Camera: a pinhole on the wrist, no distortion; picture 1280 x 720 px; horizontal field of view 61.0 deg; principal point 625.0 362.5 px. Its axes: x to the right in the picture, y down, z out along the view. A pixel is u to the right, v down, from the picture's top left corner.
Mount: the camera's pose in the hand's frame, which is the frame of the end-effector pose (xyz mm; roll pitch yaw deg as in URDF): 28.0 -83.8 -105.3 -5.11 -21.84 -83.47
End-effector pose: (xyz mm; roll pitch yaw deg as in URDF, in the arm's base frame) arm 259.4 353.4 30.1 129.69 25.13 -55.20
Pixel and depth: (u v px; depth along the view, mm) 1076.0 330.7 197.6
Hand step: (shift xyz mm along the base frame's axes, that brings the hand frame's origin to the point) -35.8 0.6 -139.0
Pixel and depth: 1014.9 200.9 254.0
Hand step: -99.6 2.5 -153.5
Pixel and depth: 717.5 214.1 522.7
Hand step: -344.9 -118.8 -178.8
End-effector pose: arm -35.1 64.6 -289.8 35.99 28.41 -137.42
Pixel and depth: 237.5 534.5 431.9
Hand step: -144.3 -197.8 234.4
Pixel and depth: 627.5 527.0 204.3
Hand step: -101.0 -23.1 23.0
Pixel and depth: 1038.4 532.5 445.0
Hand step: -357.9 33.7 159.9
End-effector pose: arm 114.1 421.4 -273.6 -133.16 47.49 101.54
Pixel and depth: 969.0 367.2 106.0
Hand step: -66.2 50.2 7.2
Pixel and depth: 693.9 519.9 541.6
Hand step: -190.4 -205.3 -332.1
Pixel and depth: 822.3 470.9 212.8
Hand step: -101.4 -10.3 -76.2
